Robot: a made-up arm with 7 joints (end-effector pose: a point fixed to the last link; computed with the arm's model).
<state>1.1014 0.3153 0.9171 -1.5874 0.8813 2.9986 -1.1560</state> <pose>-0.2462 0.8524 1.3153 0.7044 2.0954 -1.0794</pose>
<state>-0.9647 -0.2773 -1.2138 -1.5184 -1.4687 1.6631 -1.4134</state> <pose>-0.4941 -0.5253 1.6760 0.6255 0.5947 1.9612</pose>
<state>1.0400 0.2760 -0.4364 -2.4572 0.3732 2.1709 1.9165</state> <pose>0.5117 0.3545 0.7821 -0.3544 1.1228 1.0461</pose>
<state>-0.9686 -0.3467 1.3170 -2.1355 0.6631 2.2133 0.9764</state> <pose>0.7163 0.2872 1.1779 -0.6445 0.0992 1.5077</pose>
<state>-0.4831 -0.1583 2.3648 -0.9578 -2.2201 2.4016 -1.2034</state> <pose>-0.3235 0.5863 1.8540 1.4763 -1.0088 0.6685</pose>
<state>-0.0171 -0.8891 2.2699 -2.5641 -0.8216 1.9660 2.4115</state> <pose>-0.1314 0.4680 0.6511 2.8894 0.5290 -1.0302</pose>
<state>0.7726 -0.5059 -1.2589 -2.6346 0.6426 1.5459 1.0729</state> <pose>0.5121 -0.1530 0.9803 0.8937 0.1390 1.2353</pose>
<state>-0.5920 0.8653 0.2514 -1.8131 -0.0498 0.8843 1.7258</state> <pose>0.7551 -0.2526 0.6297 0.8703 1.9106 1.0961</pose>
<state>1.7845 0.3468 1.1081 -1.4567 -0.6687 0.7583 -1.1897</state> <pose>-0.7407 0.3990 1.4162 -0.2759 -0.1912 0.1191</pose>
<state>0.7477 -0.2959 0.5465 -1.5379 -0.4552 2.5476 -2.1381</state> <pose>0.0916 0.6467 1.7737 0.8597 -0.1188 0.3681</pose>
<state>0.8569 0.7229 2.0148 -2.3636 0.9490 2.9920 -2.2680</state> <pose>-0.5579 0.2700 1.1653 -0.4031 1.9507 0.3393</pose>
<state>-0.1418 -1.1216 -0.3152 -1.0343 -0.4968 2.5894 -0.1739</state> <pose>-0.5268 -0.1090 1.9356 -2.7590 0.6973 -0.4382</pose>
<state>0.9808 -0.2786 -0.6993 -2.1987 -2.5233 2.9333 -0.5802</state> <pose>0.6652 0.2707 1.2982 0.5471 -0.4389 -0.2452</pose>
